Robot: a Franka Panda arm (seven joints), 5 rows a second.
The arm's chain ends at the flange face. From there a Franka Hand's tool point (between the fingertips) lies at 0.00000 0.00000 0.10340 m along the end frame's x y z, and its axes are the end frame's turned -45 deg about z.
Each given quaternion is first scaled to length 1.
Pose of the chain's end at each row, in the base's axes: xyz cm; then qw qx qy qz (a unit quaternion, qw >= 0):
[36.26 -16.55 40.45 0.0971 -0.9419 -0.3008 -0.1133]
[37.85 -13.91 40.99 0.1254 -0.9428 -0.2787 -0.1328]
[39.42 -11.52 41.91 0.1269 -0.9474 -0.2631 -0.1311]
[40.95 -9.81 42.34 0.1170 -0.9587 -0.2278 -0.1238]
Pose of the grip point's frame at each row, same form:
[37.86 -13.95 30.57 0.0464 -0.7551 -0.6384 -0.1418]
[39.72 -10.70 31.34 0.0650 -0.7644 -0.6183 -0.1707]
[41.30 -8.32 32.26 0.0671 -0.7746 -0.6056 -0.1697]
[42.85 -6.91 32.60 0.0607 -0.7985 -0.5773 -0.1591]

